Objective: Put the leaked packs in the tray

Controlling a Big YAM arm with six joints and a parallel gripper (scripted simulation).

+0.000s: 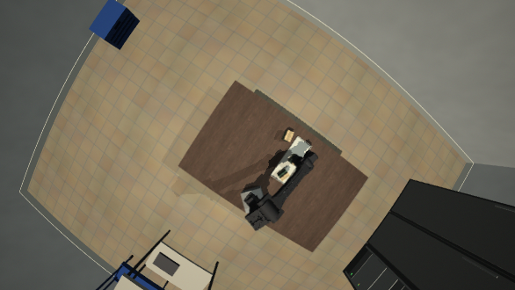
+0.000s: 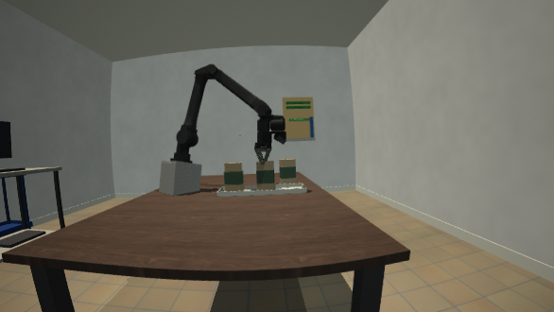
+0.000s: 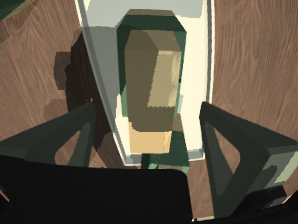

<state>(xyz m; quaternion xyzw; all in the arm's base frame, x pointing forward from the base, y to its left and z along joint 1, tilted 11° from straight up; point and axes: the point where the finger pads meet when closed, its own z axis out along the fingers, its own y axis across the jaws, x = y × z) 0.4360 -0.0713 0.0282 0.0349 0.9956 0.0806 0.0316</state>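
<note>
My hand is 10 mm past the white tray and 130 mm above it.
</note>
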